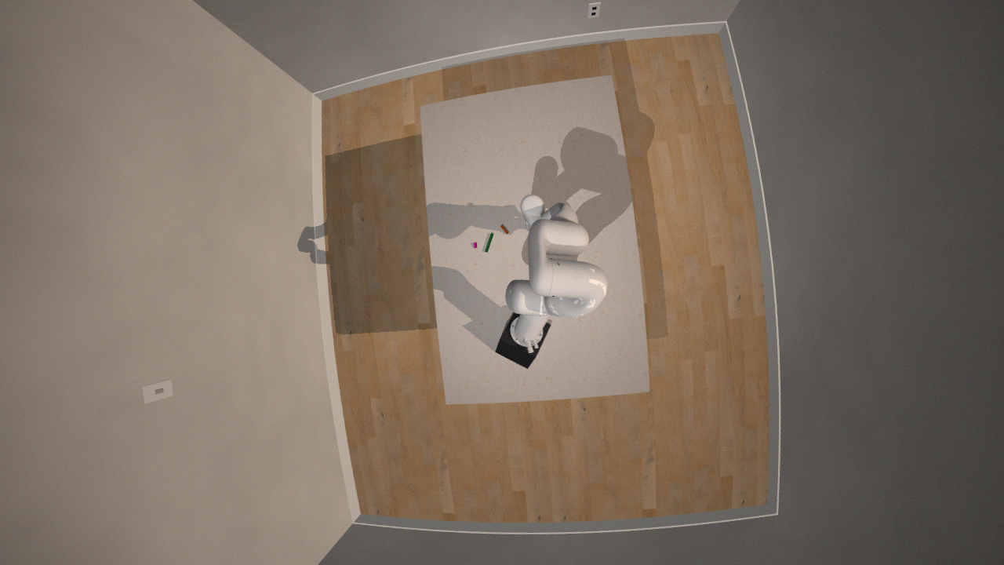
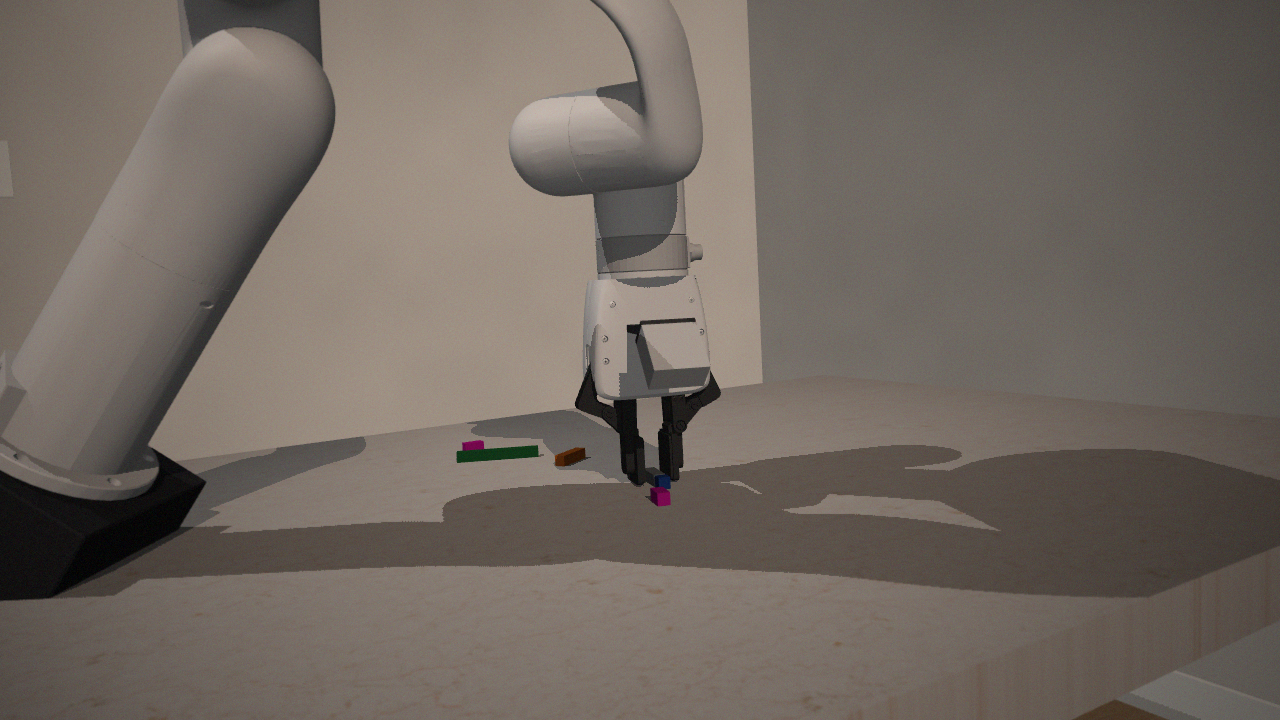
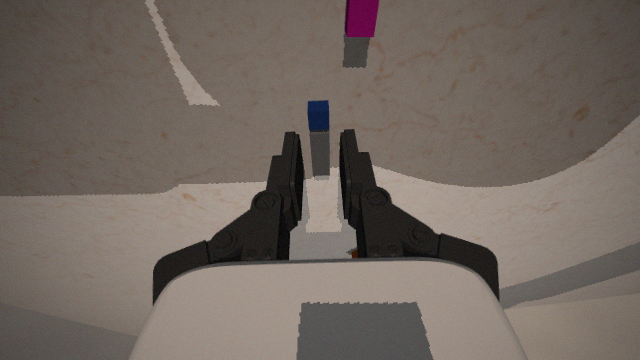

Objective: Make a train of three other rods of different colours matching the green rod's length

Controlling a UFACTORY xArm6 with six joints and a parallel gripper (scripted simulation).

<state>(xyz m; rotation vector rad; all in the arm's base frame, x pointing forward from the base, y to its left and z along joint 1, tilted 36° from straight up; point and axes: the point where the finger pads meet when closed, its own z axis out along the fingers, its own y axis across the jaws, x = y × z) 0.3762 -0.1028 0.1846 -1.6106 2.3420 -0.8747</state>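
Now: the grey rod 2 cm below my hand. Round my hand: green rod: 21 cm to the left, 2 cm below, 1 cm behind; blue rod: 2 cm to the right, 2 cm below, 1 cm behind; orange rod: 13 cm to the left, 2 cm below, 2 cm ahead.
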